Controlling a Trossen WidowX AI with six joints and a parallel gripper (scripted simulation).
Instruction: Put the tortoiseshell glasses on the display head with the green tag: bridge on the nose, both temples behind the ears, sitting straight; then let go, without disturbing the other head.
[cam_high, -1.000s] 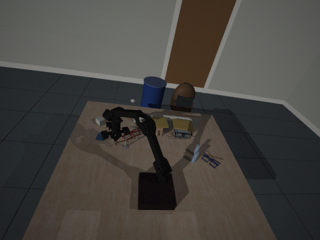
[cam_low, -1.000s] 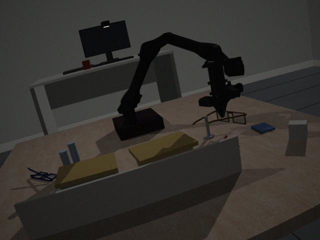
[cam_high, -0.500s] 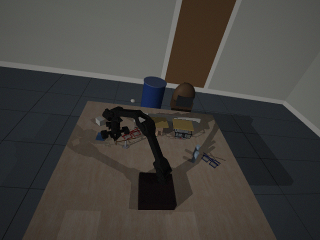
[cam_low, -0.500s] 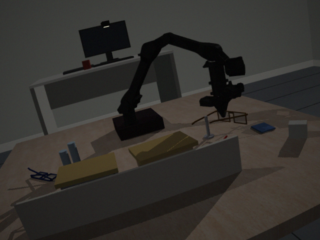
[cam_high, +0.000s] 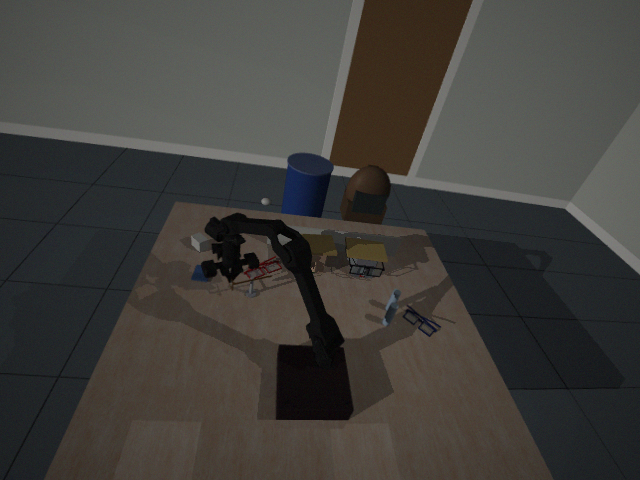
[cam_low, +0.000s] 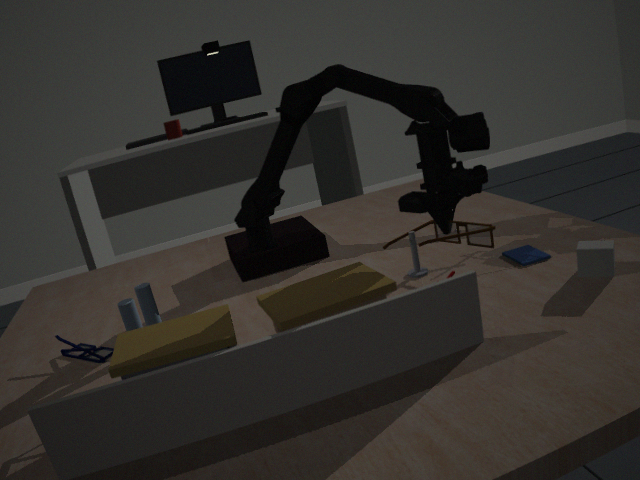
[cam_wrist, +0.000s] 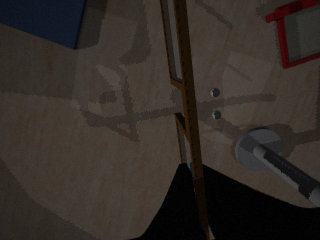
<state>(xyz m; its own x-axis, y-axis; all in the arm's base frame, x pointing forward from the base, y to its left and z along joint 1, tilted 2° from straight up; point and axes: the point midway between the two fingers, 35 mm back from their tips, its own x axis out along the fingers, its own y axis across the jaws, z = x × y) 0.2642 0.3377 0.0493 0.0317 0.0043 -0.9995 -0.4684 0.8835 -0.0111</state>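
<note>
Now: gripper tip 1 cm short of the post, 8 cm to the left of it and 4 cm above it. The rest, counted from my gripper tip: cube 23 cm ahead, 17 cm to the left, 3 cm below; then panel 34 cm ahead, 40 cm to the right; then blue pad 8 cm ahead, 12 cm to the left, 6 cm below.
</note>
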